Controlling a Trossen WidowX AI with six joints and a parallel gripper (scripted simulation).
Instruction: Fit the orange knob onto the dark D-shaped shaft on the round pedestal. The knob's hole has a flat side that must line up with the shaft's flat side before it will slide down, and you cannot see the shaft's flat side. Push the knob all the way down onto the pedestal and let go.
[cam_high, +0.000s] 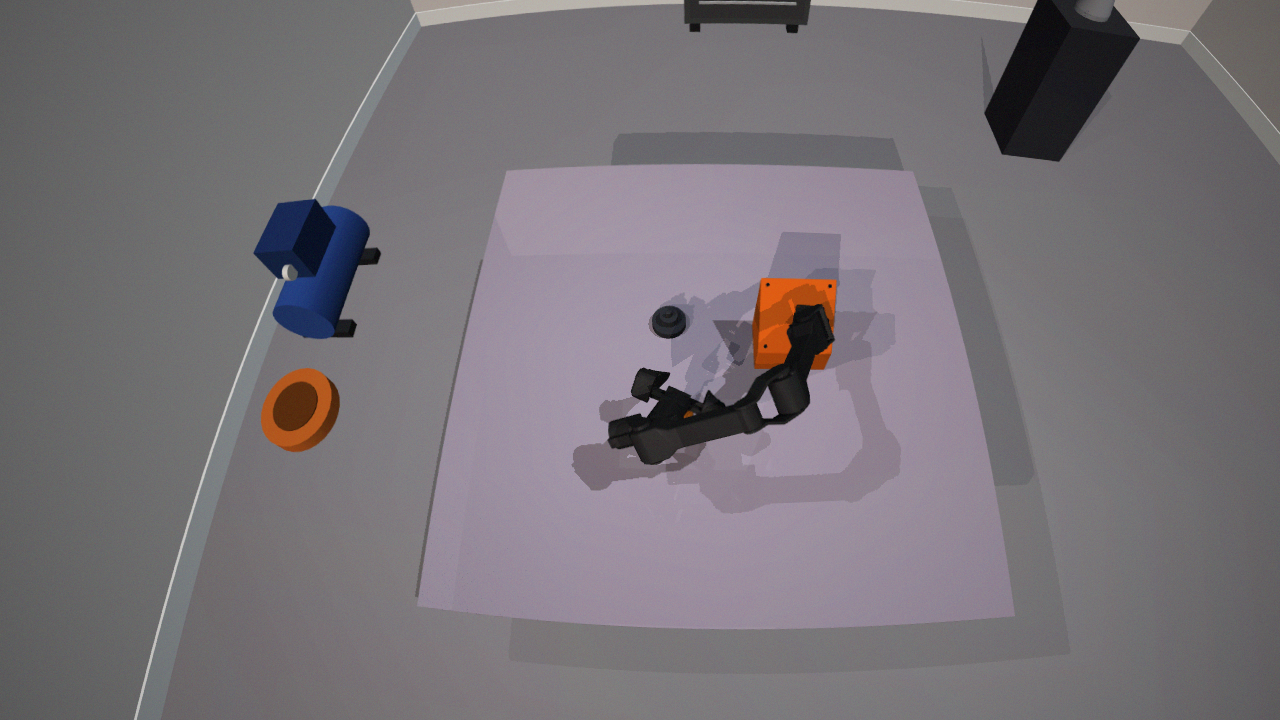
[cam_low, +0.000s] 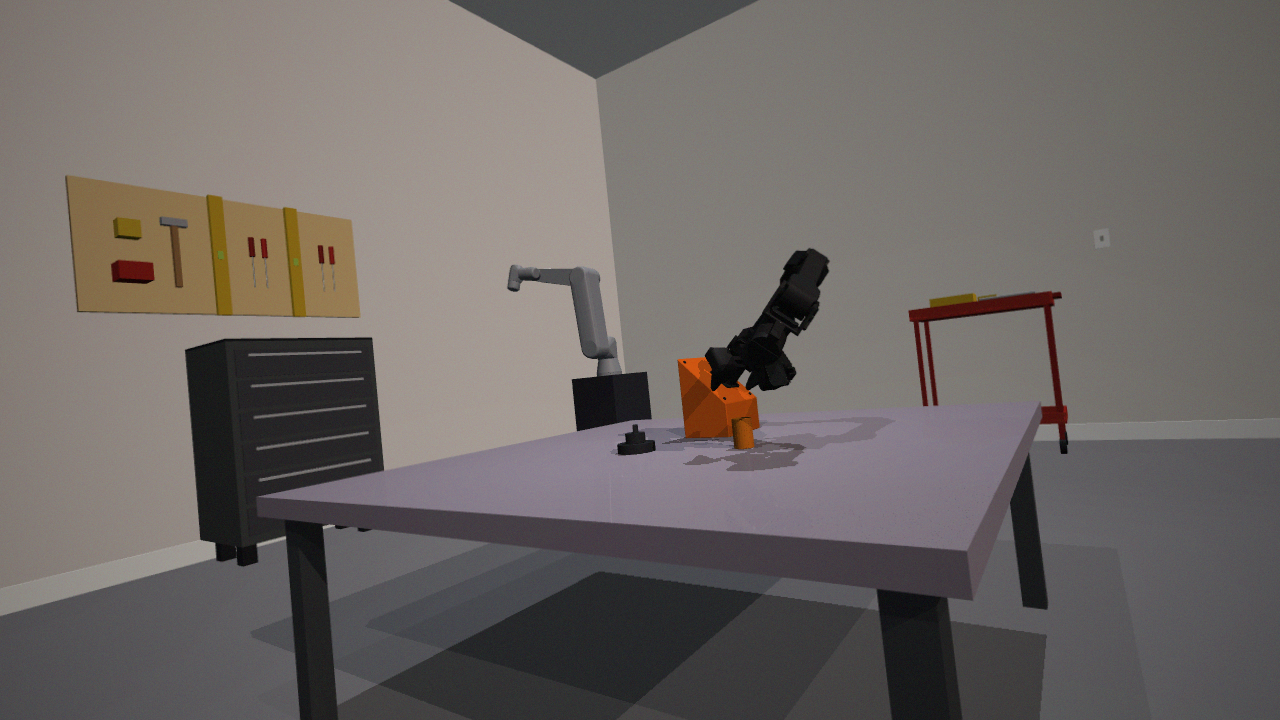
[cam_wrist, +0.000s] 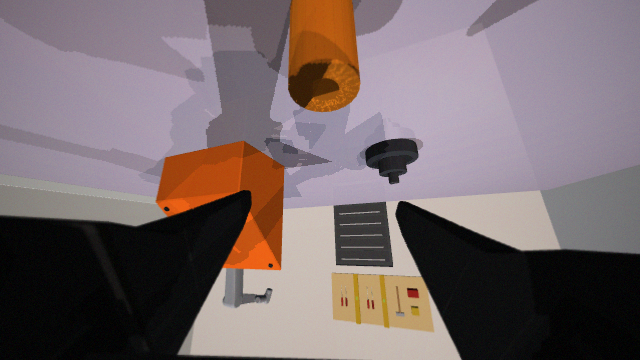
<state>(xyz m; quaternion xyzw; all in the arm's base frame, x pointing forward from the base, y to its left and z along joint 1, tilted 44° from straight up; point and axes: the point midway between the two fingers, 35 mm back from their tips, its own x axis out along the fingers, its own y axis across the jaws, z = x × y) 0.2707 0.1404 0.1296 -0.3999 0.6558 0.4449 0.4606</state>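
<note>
My gripper tip is now 90 mm above the orange knob, 20 mm to the right of it and 10 mm short of it. Round my gripper tip: short shaft 220 mm to the right, 90 mm below, 60 mm ahead.
</note>
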